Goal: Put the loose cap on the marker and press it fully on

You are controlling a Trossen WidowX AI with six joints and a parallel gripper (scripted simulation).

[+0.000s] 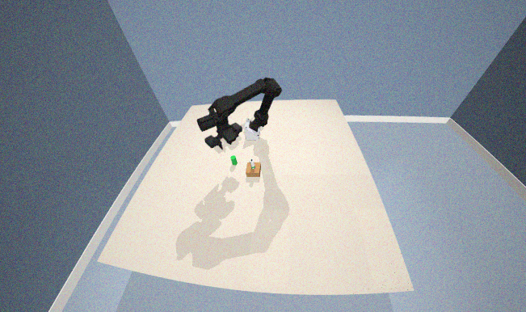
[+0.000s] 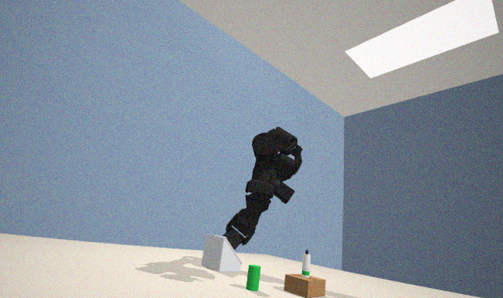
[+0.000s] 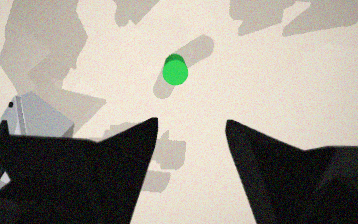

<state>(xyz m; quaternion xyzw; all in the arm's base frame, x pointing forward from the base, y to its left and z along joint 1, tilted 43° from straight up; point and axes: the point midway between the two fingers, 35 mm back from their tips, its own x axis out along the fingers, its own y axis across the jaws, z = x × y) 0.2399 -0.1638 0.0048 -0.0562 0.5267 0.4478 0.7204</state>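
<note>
The green cap lies 10 cm below my gripper tip and 2 cm to the left of it. The rest, counted from my gripper tip: brown holder block 13 cm to the left, 11 cm below, 7 cm ahead.
</note>
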